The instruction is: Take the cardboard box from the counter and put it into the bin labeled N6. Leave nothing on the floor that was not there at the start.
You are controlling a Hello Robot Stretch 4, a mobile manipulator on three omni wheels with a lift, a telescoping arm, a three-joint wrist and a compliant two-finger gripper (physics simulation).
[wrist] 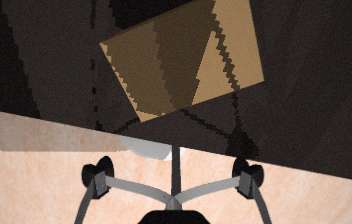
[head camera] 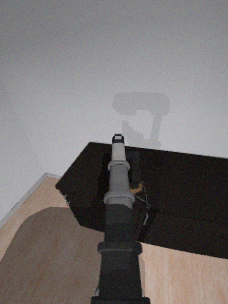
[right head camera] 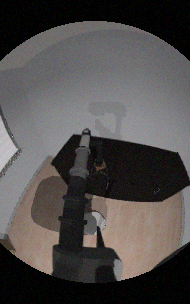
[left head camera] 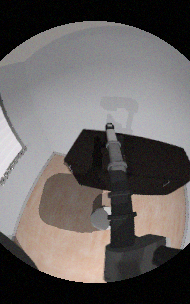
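Pixels of known places: gripper, fingertip midpoint: [wrist: 173, 169] [head camera: 134, 209] [right head camera: 98, 179]; robot's base, link origin: [right head camera: 91, 222] [left head camera: 103, 217].
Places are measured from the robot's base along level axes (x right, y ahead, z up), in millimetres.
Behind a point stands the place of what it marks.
The cardboard box [wrist: 182, 62] @(x 92, y 555, z 933 mm) [head camera: 136, 189] @(x 109, y 527, z 920 mm) [right head camera: 100, 167] @(x 105, y 527, z 907 mm) lies on the dark counter [wrist: 305, 110] @(x 218, y 494, z 883 mm) [head camera: 190, 200] @(x 436, y 462, z 883 mm) [left head camera: 150, 162] @(x 482, y 512, z 883 mm) [right head camera: 145, 172] @(x 563, y 463, z 883 mm), partly in shadow. In the wrist view it is at the upper middle, turned at an angle. In the head view a small tan part shows beside the arm; in the left head view it cannot be made out. My gripper [wrist: 173, 169] @(x 87, y 419, z 886 mm) is open, its two fingertips wide apart with nothing between them. In the wrist view the box is beyond the fingertips, apart from them. The bin labeled N6 does not show in these views.
The telescoping arm [head camera: 120, 182] @(x 4, y 313, z 1256 mm) [left head camera: 116, 155] @(x 3, y 314, z 1256 mm) [right head camera: 80, 167] @(x 12, y 274, z 1269 mm) reaches over the counter. A grey wall [head camera: 60, 75] @(x -504, y 1268, z 1517 mm) stands behind the counter. Wood floor [head camera: 175, 275] @(x 546, y 176, z -27 mm) lies in front of it. A window with pale blinds [left head camera: 7, 145] @(x -1524, y 664, z 1077 mm) [right head camera: 5, 150] @(x -1526, y 655, z 1000 mm) is at the left. The round white base [left head camera: 100, 219] @(x -45, y -23, z 187 mm) shows below the counter.
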